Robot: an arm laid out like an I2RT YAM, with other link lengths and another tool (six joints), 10 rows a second.
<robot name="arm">
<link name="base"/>
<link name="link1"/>
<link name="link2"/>
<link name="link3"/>
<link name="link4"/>
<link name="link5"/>
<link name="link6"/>
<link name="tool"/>
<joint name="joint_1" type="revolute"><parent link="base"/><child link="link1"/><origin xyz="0 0 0.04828" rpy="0 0 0"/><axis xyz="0 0 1"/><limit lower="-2.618" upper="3.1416"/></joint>
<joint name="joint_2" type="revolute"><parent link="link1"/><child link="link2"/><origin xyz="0.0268 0.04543 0.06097" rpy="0 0 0"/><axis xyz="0 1 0"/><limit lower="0" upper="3.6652"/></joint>
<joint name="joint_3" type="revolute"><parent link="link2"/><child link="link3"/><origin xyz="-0.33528 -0.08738 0" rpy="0 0 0"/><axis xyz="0 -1 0"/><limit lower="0" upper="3.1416"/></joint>
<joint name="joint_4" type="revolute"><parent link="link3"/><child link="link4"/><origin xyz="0.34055 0.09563 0.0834" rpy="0 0 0"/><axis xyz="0 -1 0"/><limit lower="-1.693" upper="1.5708"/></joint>
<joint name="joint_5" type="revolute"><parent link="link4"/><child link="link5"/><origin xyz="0.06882 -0.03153 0.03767" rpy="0 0 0"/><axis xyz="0 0 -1"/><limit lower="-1.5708" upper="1.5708"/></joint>
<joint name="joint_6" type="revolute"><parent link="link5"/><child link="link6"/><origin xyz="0.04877 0 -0.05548" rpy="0 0 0"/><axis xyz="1 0 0"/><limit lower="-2.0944" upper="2.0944"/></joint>
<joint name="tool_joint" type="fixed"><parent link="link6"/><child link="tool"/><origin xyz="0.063 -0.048 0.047" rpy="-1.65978 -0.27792 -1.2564"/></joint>
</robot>
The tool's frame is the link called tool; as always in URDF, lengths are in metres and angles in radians.
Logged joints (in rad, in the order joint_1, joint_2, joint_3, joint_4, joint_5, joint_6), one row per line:
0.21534, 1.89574, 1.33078, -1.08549, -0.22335, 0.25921
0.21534, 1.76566, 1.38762, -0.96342, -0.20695, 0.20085
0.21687, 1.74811, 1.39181, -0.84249, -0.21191, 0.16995
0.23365, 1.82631, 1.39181, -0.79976, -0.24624, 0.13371
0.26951, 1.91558, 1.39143, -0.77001, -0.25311, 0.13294
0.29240, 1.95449, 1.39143, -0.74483, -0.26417, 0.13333
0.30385, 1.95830, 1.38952, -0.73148, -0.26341, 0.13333
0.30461, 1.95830, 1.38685, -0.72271, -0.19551, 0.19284
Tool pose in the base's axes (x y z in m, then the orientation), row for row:
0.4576, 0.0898, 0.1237, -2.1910, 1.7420, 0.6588
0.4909, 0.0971, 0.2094, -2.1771, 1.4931, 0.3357
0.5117, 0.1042, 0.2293, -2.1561, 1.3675, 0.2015
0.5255, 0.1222, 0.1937, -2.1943, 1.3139, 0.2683
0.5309, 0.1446, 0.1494, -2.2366, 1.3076, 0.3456
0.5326, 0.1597, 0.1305, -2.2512, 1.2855, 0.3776
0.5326, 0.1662, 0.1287, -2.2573, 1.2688, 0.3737
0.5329, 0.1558, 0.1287, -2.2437, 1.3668, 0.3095
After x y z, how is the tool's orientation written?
As a rotation vector, in radians.
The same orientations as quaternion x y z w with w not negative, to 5 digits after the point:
-0.75520, 0.60044, 0.22708, 0.13261
-0.79461, 0.54496, 0.12253, 0.23791
-0.80665, 0.51161, 0.07539, 0.28617
-0.81886, 0.49031, 0.10012, 0.28114
-0.82608, 0.48296, 0.12765, 0.26087
-0.83024, 0.47409, 0.13926, 0.25798
-0.83320, 0.46833, 0.13794, 0.25965
-0.82218, 0.50085, 0.11341, 0.24556

